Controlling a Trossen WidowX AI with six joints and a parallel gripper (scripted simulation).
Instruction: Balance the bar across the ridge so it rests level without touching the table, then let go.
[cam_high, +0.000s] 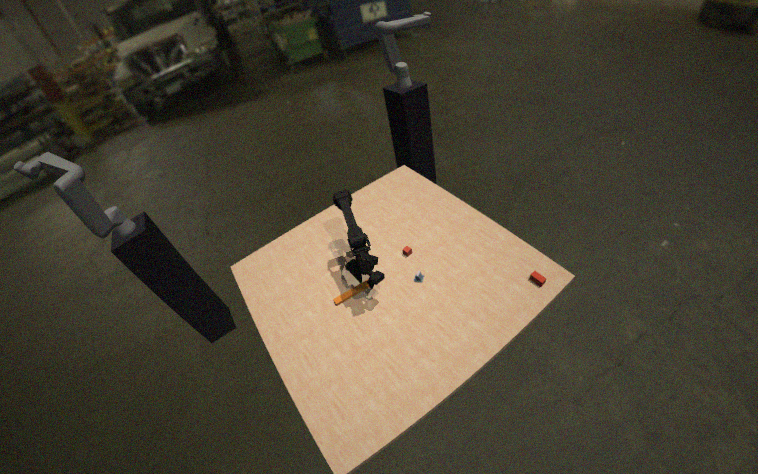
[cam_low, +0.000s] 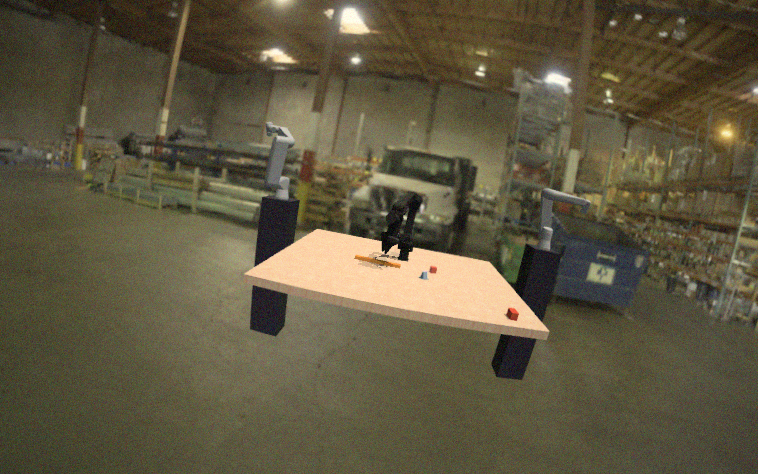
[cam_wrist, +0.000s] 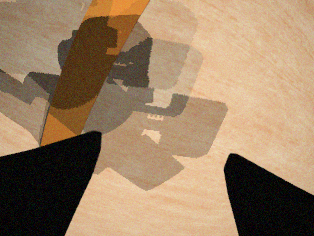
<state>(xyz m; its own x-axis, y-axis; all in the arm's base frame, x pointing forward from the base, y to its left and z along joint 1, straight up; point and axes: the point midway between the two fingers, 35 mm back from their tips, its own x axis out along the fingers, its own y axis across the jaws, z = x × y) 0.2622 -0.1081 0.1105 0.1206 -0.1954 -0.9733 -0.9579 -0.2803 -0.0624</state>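
My gripper tip is now 6 cm past the orange bar, 3 cm to the left of it and 7 cm above it. The rest, counted from my gripper tip: red block 47 cm ahead, 61 cm to the left, 6 cm below; red cube 8 cm behind, 29 cm to the left, 6 cm below.
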